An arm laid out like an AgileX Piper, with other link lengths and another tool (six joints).
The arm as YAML. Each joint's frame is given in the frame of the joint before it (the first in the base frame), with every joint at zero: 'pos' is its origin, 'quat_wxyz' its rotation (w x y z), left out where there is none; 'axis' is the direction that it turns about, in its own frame. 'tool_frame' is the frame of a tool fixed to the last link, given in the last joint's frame.
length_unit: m
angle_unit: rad
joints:
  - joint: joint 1
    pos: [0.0, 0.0, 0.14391]
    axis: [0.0, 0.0, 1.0]
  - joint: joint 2
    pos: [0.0, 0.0, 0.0]
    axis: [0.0, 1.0, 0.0]
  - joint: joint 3
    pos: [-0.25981, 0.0, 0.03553]
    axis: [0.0, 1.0, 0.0]
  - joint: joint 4
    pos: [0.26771, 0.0, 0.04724]
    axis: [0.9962, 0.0, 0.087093]
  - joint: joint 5
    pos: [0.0, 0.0, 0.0]
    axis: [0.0, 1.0, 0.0]
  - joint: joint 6
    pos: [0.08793, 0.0, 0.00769]
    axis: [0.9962, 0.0, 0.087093]
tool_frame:
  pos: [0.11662, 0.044, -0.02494]
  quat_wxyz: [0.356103, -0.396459, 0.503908, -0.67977]
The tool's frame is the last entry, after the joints.
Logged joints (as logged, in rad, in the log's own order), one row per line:
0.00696, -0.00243, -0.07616, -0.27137, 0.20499, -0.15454
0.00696, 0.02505, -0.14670, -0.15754, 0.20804, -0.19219
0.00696, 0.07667, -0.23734, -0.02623, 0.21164, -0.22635
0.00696, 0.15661, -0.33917, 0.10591, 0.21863, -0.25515
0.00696, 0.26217, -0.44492, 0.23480, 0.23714, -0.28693
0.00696, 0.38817, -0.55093, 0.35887, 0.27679, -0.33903
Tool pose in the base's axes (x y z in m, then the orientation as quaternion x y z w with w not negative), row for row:
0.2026, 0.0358, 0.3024, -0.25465, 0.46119, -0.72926, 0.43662
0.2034, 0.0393, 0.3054, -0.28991, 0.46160, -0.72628, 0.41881
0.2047, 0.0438, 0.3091, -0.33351, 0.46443, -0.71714, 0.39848
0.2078, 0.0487, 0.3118, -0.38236, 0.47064, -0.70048, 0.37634
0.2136, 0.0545, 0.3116, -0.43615, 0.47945, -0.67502, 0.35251
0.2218, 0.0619, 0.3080, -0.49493, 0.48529, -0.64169, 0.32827
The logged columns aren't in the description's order. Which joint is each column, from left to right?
Columns, left to right: joint 1, joint 2, joint 3, joint 5, joint 4, joint 6.
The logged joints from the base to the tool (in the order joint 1, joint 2, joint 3, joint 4, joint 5, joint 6), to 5 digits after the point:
0.00696, -0.00243, -0.07616, 0.20499, -0.27137, -0.15454
0.00696, 0.02505, -0.14670, 0.20804, -0.15754, -0.19219
0.00696, 0.07667, -0.23734, 0.21164, -0.02623, -0.22635
0.00696, 0.15661, -0.33917, 0.21863, 0.10591, -0.25515
0.00696, 0.26217, -0.44492, 0.23714, 0.23480, -0.28693
0.00696, 0.38817, -0.55093, 0.27679, 0.35887, -0.33903

